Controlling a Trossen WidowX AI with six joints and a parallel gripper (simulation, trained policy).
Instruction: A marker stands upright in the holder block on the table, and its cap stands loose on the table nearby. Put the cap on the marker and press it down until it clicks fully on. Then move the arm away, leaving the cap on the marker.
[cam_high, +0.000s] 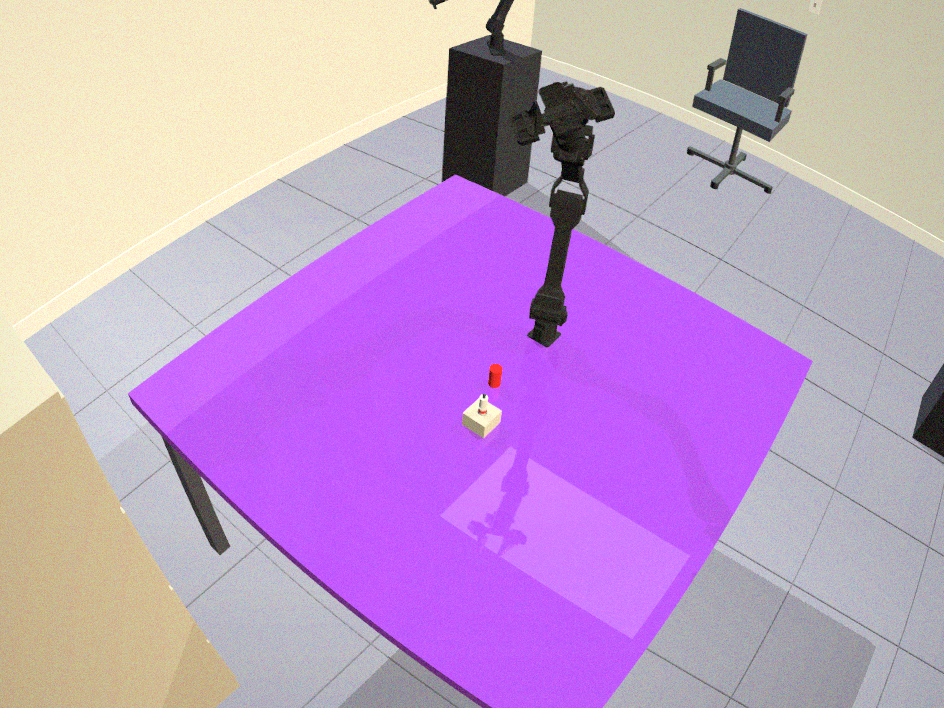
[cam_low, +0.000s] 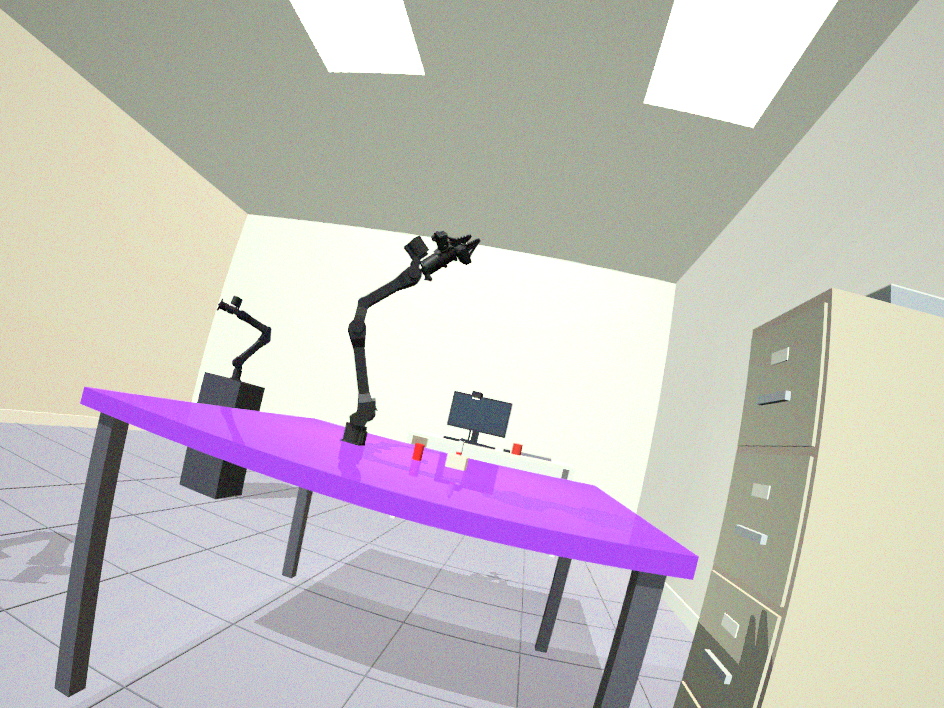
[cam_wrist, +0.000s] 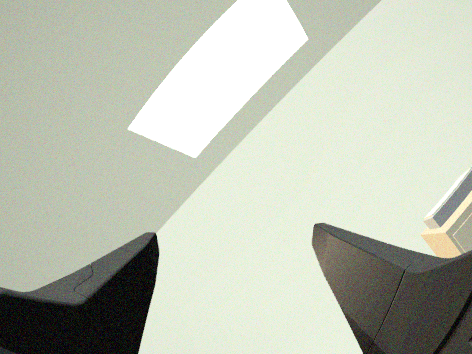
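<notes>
My gripper tip is 1 cm past the red cap, 6 cm to the left of it and 73 cm above it. Also, from my gripper tip: cream holder block: 11 cm ahead, 1 cm to the right, 73 cm below.
</notes>
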